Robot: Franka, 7 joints.
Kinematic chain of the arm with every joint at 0, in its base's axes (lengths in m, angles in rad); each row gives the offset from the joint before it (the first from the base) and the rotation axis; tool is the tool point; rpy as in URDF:
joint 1: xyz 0 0 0.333 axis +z
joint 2: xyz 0 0 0 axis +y
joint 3: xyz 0 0 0.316 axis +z
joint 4: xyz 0.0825 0 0 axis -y
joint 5: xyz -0.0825 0 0.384 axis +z
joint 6: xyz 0 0 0 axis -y
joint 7: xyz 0.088 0 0 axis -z
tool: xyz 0 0 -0.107 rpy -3.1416 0 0
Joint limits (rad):
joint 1: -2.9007..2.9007
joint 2: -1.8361..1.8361
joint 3: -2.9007..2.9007
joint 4: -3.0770..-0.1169
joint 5: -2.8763..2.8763
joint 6: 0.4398..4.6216
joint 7: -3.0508..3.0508
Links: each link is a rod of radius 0.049 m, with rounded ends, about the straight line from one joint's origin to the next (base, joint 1, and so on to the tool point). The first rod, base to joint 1, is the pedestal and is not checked.
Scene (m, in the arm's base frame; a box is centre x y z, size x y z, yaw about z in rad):
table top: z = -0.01
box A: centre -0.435 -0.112 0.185 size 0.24 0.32 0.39 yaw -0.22
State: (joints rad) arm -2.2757 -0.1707 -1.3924 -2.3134 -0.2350 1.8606 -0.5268
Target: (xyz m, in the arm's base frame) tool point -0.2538 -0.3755 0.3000
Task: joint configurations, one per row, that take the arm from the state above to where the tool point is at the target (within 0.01 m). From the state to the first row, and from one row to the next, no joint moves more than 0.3 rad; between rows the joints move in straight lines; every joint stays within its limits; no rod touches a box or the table.
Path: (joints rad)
1: -2.3799 -0.3065 -1.1042 -2.1975 -0.2646 1.7915 -0.6160
2: -2.4840 -0.4423 -0.8160 -2.0816 -0.2942 1.7224 -0.7053
3: -2.5882 -0.5780 -0.5278 -1.9656 -0.3239 1.6533 -0.7945
4: -2.6924 -0.7138 -0.2396 -1.8497 -0.3535 1.5842 -0.8838
5: -2.7965 -0.8496 0.0486 -1.7338 -0.3831 1.5151 -0.9730
6: -2.9007 -0.9854 0.3368 -1.6179 -0.4127 1.4460 -1.0622
7: -2.6239 -0.7846 0.1435 -1.7634 -0.3545 1.5447 -0.9551
8: -2.3471 -0.5838 -0.0497 -1.9089 -0.2963 1.6433 -0.8481
9: -2.0703 -0.3830 -0.2430 -2.0543 -0.2381 1.7419 -0.7410
10: -1.7935 -0.1822 -0.4363 -2.1998 -0.1799 1.8406 -0.6339
11: -1.5167 0.0186 -0.6295 -2.3453 -0.1217 1.9392 -0.5268

